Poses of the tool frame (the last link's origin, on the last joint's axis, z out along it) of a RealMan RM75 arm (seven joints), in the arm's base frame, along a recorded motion.
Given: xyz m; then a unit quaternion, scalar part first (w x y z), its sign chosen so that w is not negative.
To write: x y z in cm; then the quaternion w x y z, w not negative. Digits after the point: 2 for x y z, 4 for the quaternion.
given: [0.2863, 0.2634, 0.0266, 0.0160, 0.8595, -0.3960, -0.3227]
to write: [28.63, 26.34, 2.66, 0.0160, 0.8595, -0.3960, -0.3227]
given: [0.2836, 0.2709, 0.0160, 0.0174, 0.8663, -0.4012, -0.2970]
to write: [28.36, 27.09, 1.60, 0.0174, 0.8663, -0.4012, -0.2970]
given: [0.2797, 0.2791, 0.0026, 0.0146, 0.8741, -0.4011, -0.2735]
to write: [27.97, 27.91, 0.26, 0.0146, 0.8741, -0.4011, -0.2735]
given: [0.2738, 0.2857, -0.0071, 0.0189, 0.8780, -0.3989, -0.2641]
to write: [27.38, 28.57, -0.71, 0.0189, 0.8780, -0.3989, -0.2641]
